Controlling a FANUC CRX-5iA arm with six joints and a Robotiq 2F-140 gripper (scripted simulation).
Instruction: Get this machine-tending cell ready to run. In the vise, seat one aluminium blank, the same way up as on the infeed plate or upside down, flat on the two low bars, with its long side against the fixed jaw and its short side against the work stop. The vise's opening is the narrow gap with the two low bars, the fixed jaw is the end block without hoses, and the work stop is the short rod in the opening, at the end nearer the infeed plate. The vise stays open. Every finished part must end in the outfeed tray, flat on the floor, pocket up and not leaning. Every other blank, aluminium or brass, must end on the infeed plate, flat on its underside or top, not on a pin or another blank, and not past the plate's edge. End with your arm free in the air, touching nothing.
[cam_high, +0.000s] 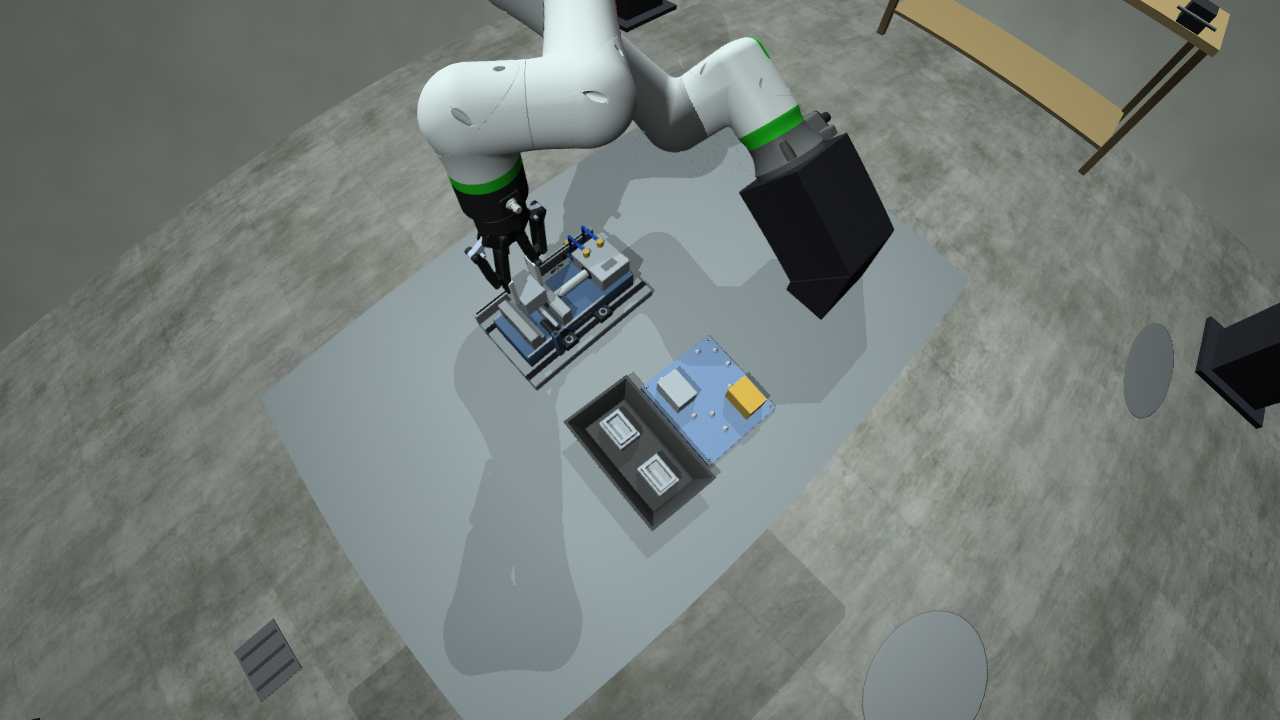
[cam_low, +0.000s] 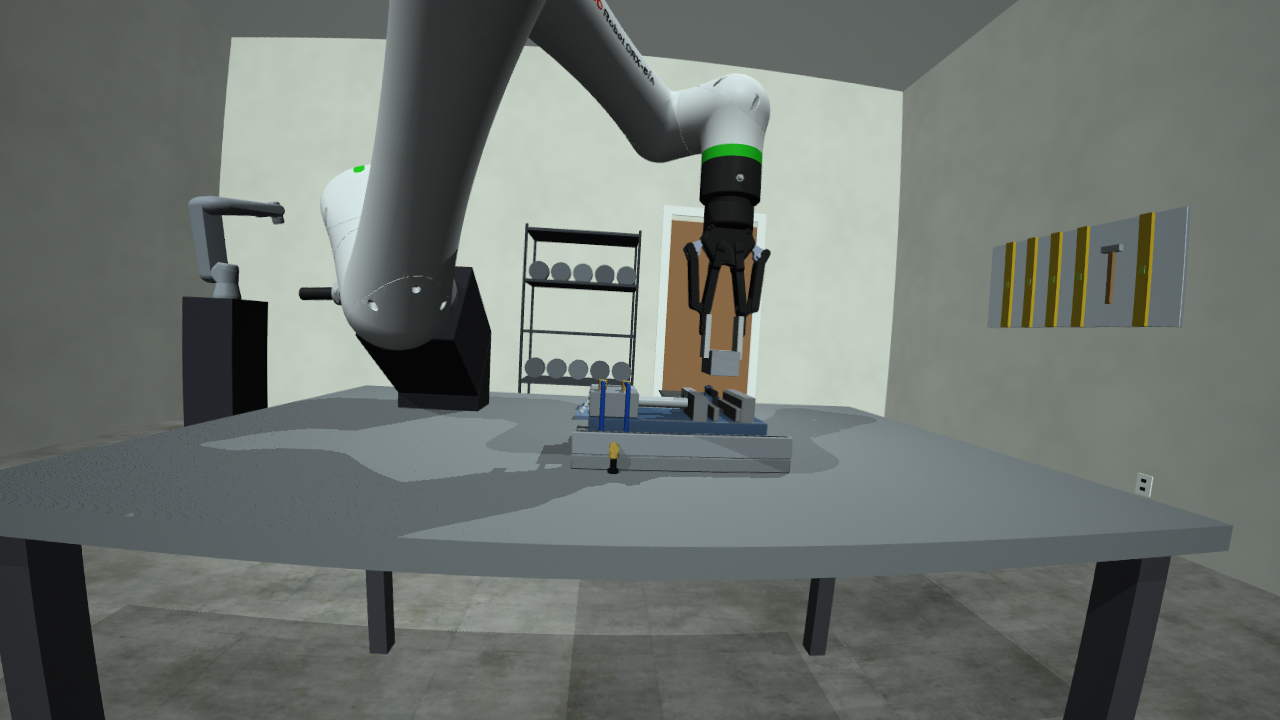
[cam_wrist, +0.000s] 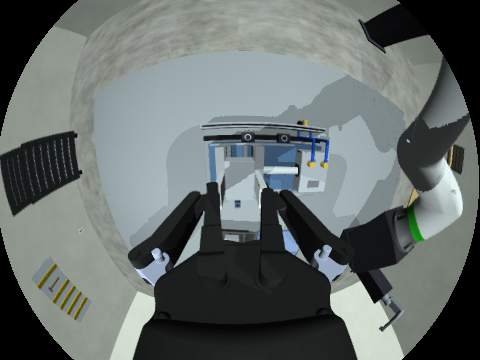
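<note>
Right now my hand is 40 mm above the aluminium blank. Also, from my hand: brass blank 380 mm to the left, 170 mm behind, 160 mm below; then vise 140 mm below, 70 mm behind, 10 mm to the left.
</note>
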